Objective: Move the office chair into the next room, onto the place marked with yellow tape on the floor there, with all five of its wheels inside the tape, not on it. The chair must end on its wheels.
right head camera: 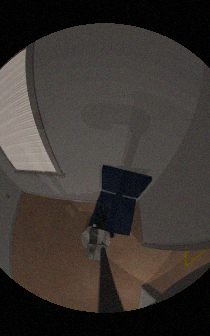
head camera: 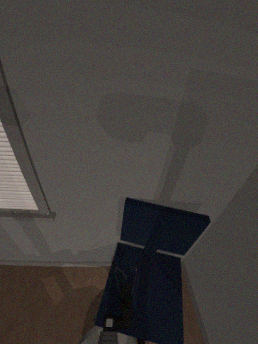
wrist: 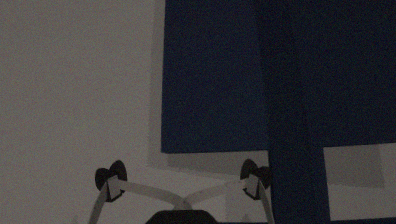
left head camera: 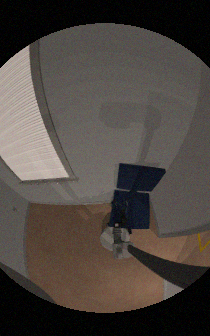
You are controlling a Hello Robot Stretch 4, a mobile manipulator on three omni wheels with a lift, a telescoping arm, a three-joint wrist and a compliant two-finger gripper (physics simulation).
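Frame: origin at the robot's base, x ahead, y left, z up, level; millimetres.
Seen in the pictures: gripper, fingertip midpoint: (right head camera: 104, 199) (head camera: 126, 259) (wrist: 184, 173) (left head camera: 120, 197).
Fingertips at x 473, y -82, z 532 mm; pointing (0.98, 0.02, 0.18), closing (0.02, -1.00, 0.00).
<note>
A point is followed by its place in that frame.
The dark blue office chair (head camera: 162, 300) @(x 273, y -311, z 442 mm) (left head camera: 141, 210) @(x 301, y -337, z 443 mm) (right head camera: 123, 216) @(x 293, y -325, z 443 mm) (wrist: 215, 80) @(x 569, y -134, z 683 mm) stands upright in the wall corner, its backrest toward the far wall. Its wheels are hidden. My gripper (head camera: 127, 272) (left head camera: 120, 202) (right head camera: 103, 212) (wrist: 184, 173) @(x 473, y -82, z 532 mm) is open, its fingers wide apart with nothing between them. It is over the left part of the seat, pointing at the backrest. In the wrist view the backrest's lower left corner is ahead, and the blue back bar is just right of the right finger. Part of the yellow tape (left head camera: 200, 243) @(x -820, y -1810, z -9 mm) (right head camera: 186, 259) @(x -838, y -1799, z -17 mm) shows on the floor at the far right, past the wall's end.
A light round object (left head camera: 106, 239) @(x -19, y 112, z 187 mm) (right head camera: 86, 239) @(x -37, y 113, z 187 mm) stands on the floor by the chair's front left. A wall (head camera: 232, 250) @(x 456, y -718, z 714 mm) (left head camera: 175, 200) @(x 276, y -728, z 642 mm) (right head camera: 170, 210) @(x 242, y -730, z 792 mm) runs close along the chair's right side. A window with blinds (head camera: 15, 175) @(x 601, y 482, z 1078 mm) (left head camera: 30, 125) @(x 598, y 552, z 1411 mm) (right head camera: 22, 120) @(x 597, y 570, z 1423 mm) is at the left.
</note>
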